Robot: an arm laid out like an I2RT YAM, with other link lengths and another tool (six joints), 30 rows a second.
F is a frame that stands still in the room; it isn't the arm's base.
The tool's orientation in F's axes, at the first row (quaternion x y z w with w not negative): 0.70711, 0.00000, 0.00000, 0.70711
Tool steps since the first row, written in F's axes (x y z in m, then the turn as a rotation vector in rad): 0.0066, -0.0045, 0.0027, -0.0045, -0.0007, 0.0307; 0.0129, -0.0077, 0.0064, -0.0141, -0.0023, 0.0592; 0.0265, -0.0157, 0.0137, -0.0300, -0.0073, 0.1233; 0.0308, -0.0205, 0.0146, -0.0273, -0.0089, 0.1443; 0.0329, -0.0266, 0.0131, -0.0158, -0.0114, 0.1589; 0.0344, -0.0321, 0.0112, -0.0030, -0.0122, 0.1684; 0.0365, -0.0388, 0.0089, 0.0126, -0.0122, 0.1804; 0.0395, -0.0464, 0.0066, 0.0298, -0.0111, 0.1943; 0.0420, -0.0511, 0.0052, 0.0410, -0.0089, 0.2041; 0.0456, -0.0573, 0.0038, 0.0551, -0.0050, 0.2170
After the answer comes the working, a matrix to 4 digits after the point.
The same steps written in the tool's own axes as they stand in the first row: 0.0066, 0.0027, 0.0045, -0.0045, 0.0307, 0.0007; 0.0129, 0.0064, 0.0077, -0.0141, 0.0592, 0.0023; 0.0265, 0.0137, 0.0157, -0.0300, 0.1233, 0.0073; 0.0308, 0.0146, 0.0205, -0.0273, 0.1443, 0.0089; 0.0329, 0.0131, 0.0266, -0.0158, 0.1589, 0.0114; 0.0344, 0.0112, 0.0321, -0.0030, 0.1684, 0.0122; 0.0365, 0.0089, 0.0388, 0.0126, 0.1804, 0.0122; 0.0395, 0.0066, 0.0464, 0.0298, 0.1943, 0.0111; 0.0420, 0.0052, 0.0511, 0.0410, 0.2041, 0.0089; 0.0456, 0.0038, 0.0573, 0.0551, 0.2170, 0.0050
The tool's axes in the first row as the columns of a matrix, in F's axes (rounded; the answer above uses it unrounded):
1.0000, 0.0000, 0.0000
0.0000, 0.0000, -1.0000
0.0000, 1.0000, 0.0000

